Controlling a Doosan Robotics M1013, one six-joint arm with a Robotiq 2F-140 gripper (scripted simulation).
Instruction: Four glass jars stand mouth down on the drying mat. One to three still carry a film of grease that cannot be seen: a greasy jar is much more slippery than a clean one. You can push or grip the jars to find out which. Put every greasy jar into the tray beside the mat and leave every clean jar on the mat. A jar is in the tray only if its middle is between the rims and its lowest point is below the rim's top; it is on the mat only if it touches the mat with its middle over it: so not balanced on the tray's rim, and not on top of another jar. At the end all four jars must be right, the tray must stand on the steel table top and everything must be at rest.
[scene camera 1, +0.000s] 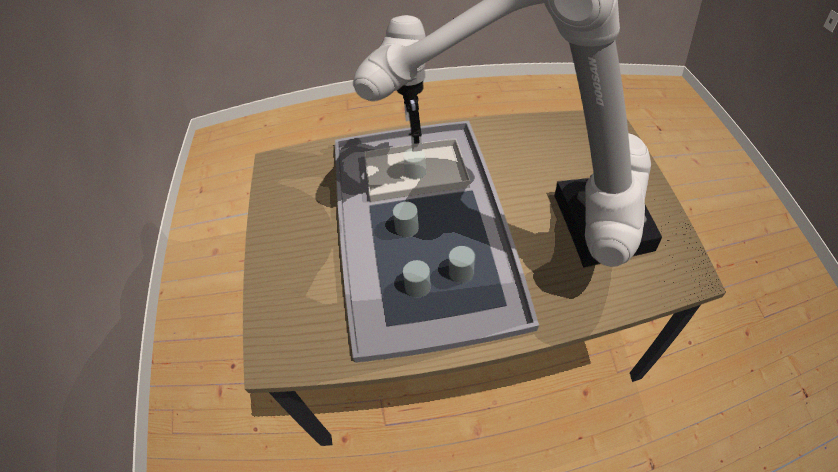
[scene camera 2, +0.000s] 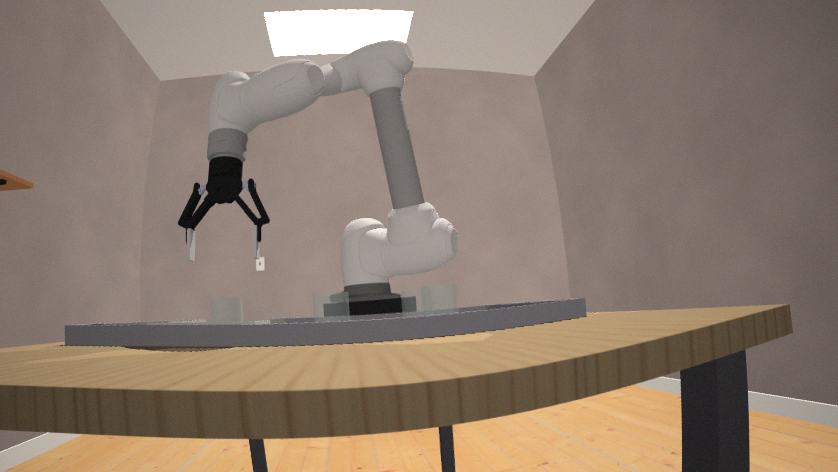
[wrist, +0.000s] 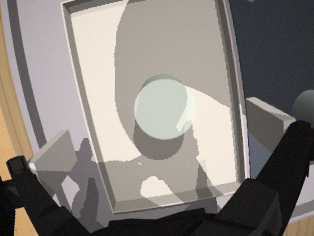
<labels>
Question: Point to a glass jar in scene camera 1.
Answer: At 405, 214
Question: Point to my gripper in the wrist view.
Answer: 158, 131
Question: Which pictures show my gripper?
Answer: Scene camera 1, scene camera 2 and the wrist view: all of them.
</labels>
